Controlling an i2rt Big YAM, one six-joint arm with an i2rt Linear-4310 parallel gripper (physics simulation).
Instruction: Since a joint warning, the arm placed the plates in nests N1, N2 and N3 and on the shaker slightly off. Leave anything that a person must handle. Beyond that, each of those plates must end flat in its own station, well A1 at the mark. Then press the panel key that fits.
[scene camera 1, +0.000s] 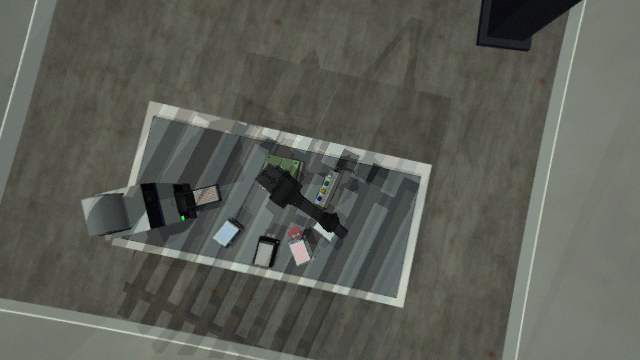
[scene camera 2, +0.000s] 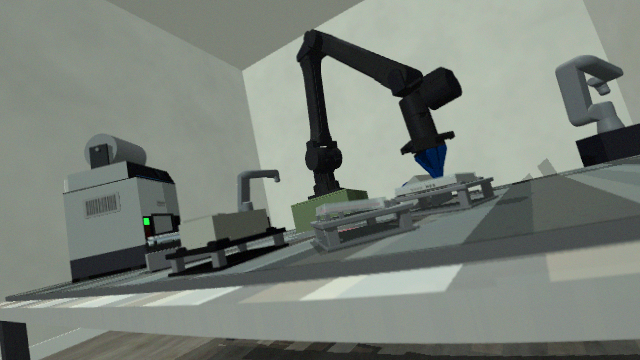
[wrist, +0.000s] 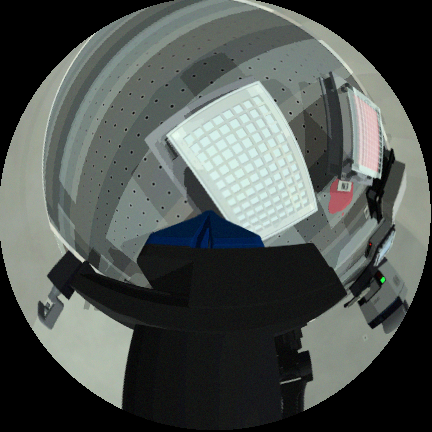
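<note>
My gripper (scene camera 2: 438, 176) (wrist: 209, 216) is shut and empty, its blue fingertips at the near edge of a white well plate (scene camera 1: 324, 232) (scene camera 2: 434, 184) (wrist: 245, 160). That plate sits off-centre and turned on its grey nest, with nest showing along its left side in the wrist view. A pink-welled plate (scene camera 1: 300, 251) (wrist: 367, 135) sits on the nest marked N3. A beige block-like plate (scene camera 1: 265, 252) (scene camera 2: 240, 225) stands on a black nest. A light-blue plate (scene camera 1: 227, 233) (wrist: 385, 245) lies on another station. The key panel (scene camera 1: 327, 189) has white, green, yellow and blue keys. The A1 corners are too small to tell.
A red puddle (scene camera 1: 295, 232) (wrist: 341, 200) lies beside the N3 label. A tall machine (scene camera 1: 112, 212) (scene camera 2: 107, 225) with a green light stands at the left, a plate (scene camera 1: 206, 195) on its tray. The green arm base (scene camera 1: 282, 162) (scene camera 2: 305, 212) stands behind. A grey arm (scene camera 2: 570, 95) stands far right.
</note>
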